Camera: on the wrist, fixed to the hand. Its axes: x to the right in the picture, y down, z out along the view.
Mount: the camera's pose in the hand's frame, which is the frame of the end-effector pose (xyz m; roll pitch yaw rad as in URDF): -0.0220 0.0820 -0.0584 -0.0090 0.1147 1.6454
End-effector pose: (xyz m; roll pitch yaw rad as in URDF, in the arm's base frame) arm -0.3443 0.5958 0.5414 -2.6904 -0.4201 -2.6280
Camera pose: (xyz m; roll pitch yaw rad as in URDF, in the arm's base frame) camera -0.3696 0.6955 0.5478 -2.7396 0.3369 2.1550
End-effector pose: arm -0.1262 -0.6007 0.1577 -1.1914 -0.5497 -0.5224
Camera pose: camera -0.1101 -0.6375 0.0628 -1.1373 1.0342 0.0125
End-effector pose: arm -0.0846 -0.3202 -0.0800 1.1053 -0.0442 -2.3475
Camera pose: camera -0.0043 -0.3654 -0.0340 -0.2085 -0.9787 -0.5768
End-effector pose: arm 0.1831 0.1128 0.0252 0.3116 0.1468 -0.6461
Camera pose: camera 0.2199 0.2052 -0.0017 0.1172 -0.2050 0.9704
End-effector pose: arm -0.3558 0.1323 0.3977 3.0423 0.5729 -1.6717
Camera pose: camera -0.4330 0.1226 0.4653 2.5531 -0.2201 3.0948
